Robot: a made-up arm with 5 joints.
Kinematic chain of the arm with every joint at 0, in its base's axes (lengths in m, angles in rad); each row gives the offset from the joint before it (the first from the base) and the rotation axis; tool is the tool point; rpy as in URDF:
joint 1: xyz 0.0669 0 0.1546 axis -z
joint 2: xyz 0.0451 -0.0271 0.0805 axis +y
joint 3: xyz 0.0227 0 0.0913 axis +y
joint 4: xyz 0.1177 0 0.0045 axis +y
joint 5: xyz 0.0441 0.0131 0 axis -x
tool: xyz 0 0 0 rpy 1.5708 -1.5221 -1.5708
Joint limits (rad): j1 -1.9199..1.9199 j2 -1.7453..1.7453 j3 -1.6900..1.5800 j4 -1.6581..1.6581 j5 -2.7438..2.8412
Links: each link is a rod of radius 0.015 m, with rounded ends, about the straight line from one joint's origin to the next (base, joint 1, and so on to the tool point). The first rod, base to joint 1, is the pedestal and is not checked.
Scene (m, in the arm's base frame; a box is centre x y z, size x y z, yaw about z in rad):
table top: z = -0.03
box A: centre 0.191 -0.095 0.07 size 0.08 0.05 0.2 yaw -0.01
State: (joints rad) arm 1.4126 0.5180 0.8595 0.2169 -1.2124
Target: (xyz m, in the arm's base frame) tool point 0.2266 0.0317 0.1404
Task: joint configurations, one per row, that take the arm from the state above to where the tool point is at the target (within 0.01 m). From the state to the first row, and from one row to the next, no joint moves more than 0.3 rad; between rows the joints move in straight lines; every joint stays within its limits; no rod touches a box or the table.
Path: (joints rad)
1: 1.3510 0.2786 0.6645 0.4361 -1.1644
2: 1.2894 0.0393 0.4695 0.6552 -1.1163
3: 1.2279 -0.2001 0.2744 0.8744 -1.0683
4: 1.1663 -0.4394 0.0794 1.0936 -1.0202
5: 0.8890 -0.3989 0.2859 0.8005 -0.9418
6: 0.6117 -0.3583 0.4924 0.5074 -0.8634
7: 0.3343 -0.3178 0.6989 0.2142 -0.7849
8: 0.1802 -0.0805 0.6859 0.1959 -0.8918
9: 0.0261 0.1568 0.6729 0.1776 -0.9987
10: -0.1279 0.3941 0.6600 0.1593 -1.1055
11: -0.2820 0.6314 0.6470 0.1409 -1.2124

